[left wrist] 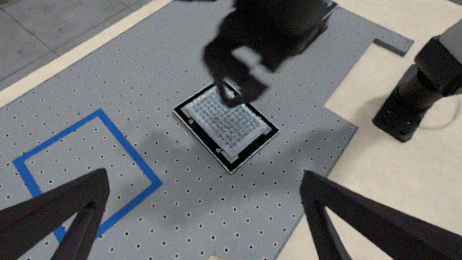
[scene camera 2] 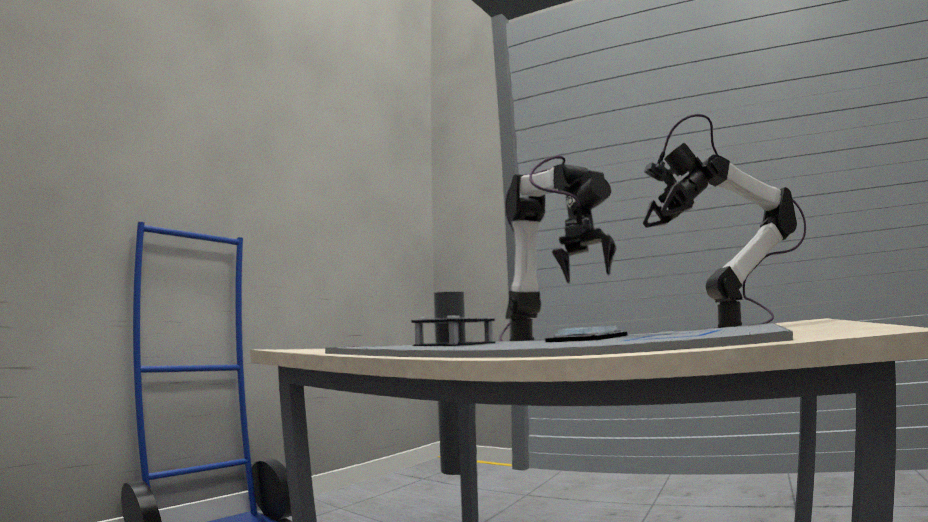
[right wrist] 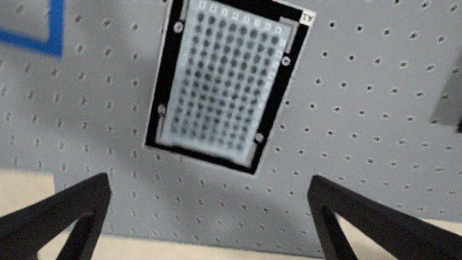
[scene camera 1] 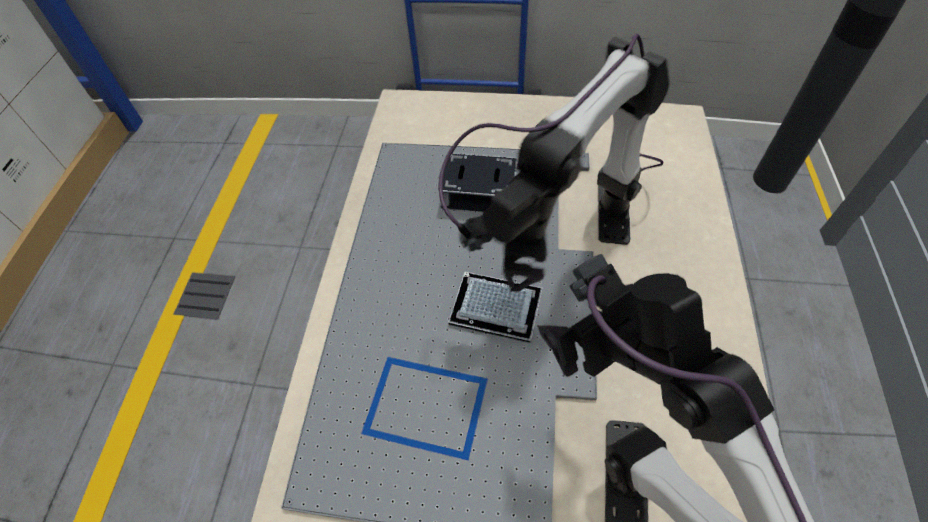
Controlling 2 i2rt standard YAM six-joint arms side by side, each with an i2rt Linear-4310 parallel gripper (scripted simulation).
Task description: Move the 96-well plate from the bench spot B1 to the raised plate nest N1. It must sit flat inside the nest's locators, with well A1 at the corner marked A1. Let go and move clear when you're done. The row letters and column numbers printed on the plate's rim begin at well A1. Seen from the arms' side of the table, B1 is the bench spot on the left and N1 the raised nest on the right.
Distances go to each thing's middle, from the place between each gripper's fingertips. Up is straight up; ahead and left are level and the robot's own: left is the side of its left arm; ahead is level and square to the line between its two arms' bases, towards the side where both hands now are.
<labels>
The clear 96-well plate [scene camera 1: 487, 301] is 12 cm below my right hand [scene camera 1: 512, 271] and 3 cm ahead of it. From my right hand the other things lie so: raised nest N1 [scene camera 1: 478, 177]: 30 cm to the right, 9 cm ahead, 8 cm below; then low black nest [scene camera 1: 530, 318]: 13 cm below, 3 cm ahead, 1 cm to the left.
Now: the clear 96-well plate 110 mm ahead of my left hand [scene camera 2: 653, 220], 150 mm to the right of it and 250 mm below it. The rest, counted from my left hand: raised nest N1 (180 mm ahead, 450 mm to the right, 210 mm below); then low black nest (110 mm ahead, 150 mm to the right, 260 mm below).
</labels>
